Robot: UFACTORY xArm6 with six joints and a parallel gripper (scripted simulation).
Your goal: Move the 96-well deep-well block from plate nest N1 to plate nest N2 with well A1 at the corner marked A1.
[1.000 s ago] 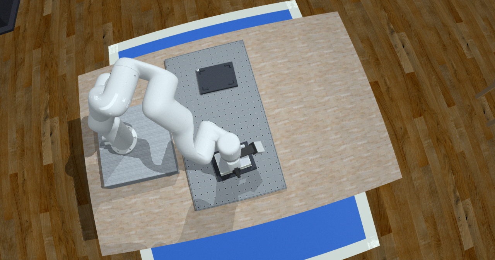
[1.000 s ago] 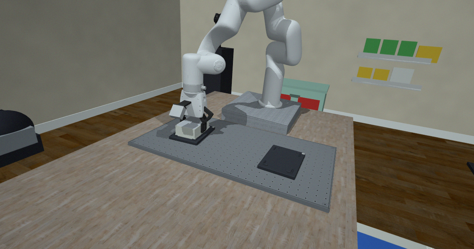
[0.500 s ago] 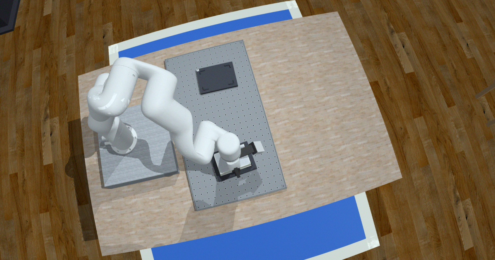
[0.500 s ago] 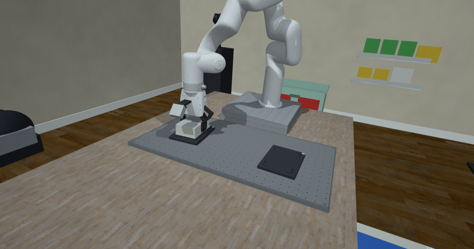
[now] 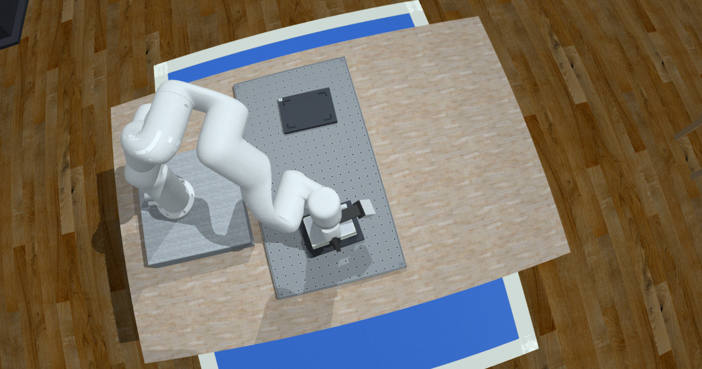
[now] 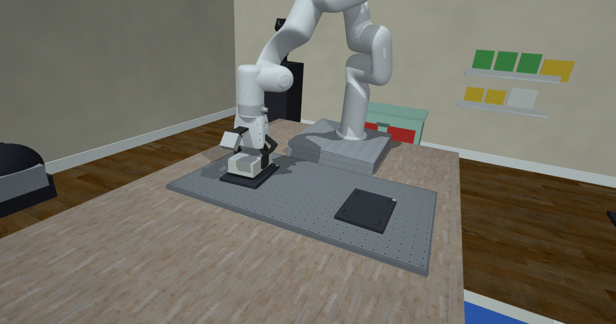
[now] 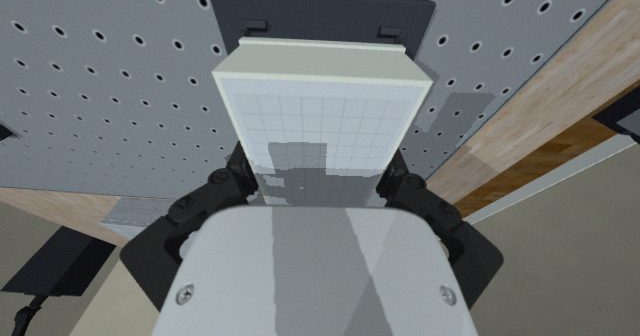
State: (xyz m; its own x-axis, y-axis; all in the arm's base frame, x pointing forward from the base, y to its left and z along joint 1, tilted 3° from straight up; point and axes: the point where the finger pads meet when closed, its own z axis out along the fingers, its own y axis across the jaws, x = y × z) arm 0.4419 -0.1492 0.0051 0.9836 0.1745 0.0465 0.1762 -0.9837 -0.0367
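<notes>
Right now the dark plate nest N1 is 4 cm below my hand. Also, from my hand: white 96-well deep-well block: right at my hand; then dark plate nest N2: 1 cm behind, 38 cm to the left, 4 cm below.
</notes>
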